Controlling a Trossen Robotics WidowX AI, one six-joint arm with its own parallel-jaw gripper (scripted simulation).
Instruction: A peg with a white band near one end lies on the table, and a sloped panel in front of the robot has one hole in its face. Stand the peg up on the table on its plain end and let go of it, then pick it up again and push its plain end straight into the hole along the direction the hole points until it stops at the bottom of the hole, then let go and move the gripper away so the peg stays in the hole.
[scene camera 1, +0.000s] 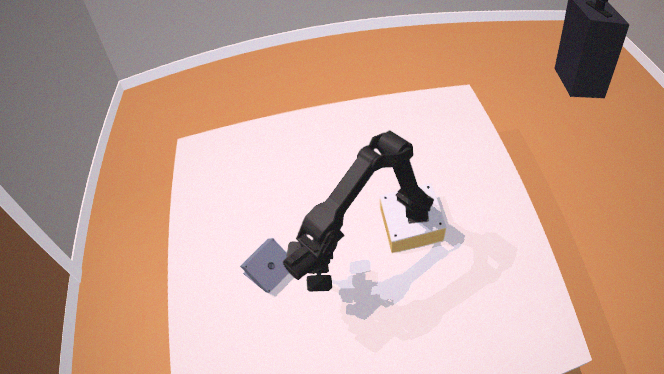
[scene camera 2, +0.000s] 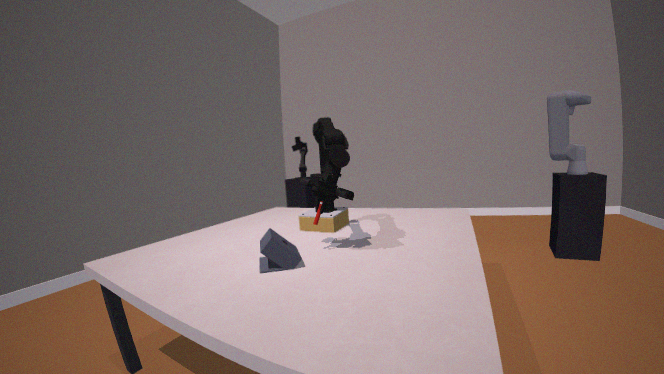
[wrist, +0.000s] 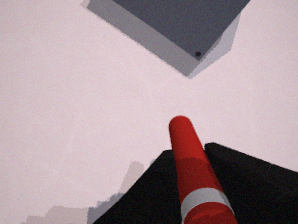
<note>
My gripper carries a red peg. Further things: a sloped grey panel.
My gripper shows as well in scene camera 1 and in the wrist view.
</note>
